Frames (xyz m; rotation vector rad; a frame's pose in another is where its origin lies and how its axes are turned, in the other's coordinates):
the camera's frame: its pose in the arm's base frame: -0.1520 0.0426 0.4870 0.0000 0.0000 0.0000
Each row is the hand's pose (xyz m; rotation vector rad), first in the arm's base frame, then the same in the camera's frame.
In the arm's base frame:
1: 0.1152 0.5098 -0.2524 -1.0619 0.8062 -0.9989
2: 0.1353 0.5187 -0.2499 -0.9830 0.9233 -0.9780
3: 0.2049 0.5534 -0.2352 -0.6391 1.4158 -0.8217
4: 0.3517 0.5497 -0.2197 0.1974 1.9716 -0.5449
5: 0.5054 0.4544 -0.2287 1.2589 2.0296 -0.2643
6: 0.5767 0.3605 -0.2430 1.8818 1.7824 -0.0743
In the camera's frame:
1: 0.2672 0.4672 -0.7394 -1.0619 0.8062 -0.9989
2: 0.2873 0.4761 -0.7369 -0.9830 0.9233 -0.9780
3: 0.3569 0.5108 -0.7222 -0.6391 1.4158 -0.8217
4: 0.5037 0.5071 -0.7067 0.1974 1.9716 -0.5449
5: 0.6574 0.4118 -0.7157 1.2589 2.0296 -0.2643
6: 0.7287 0.3179 -0.7300 1.8818 1.7824 -0.0743

